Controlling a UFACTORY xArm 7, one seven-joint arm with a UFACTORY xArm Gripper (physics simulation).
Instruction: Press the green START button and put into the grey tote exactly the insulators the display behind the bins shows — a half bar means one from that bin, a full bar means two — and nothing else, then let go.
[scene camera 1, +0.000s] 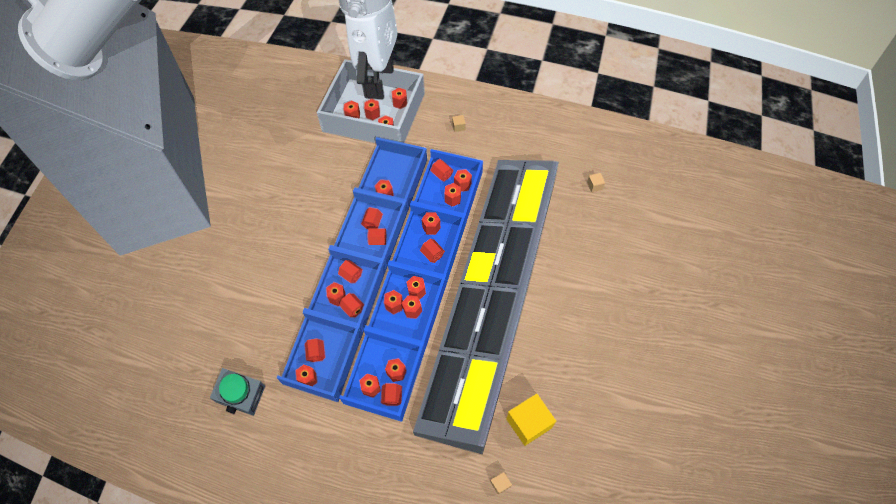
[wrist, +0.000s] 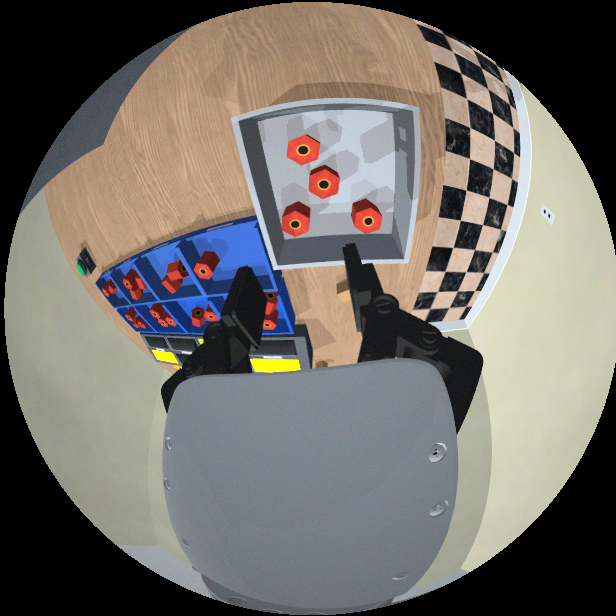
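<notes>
My gripper hangs above the grey tote at the table's far edge, open and empty. In the wrist view its fingers are spread over the tote's near wall. The tote holds several red insulators. The blue bins lie in two rows of compartments, with red insulators in each. The grey display shows a full yellow bar at the far right, a half bar on the left of the second row, and a full bar at the near right. The green START button sits near the front left.
The grey robot pedestal stands at the left. A yellow cube lies by the display's near end. Small tan cubes lie at the back, at the right and at the front.
</notes>
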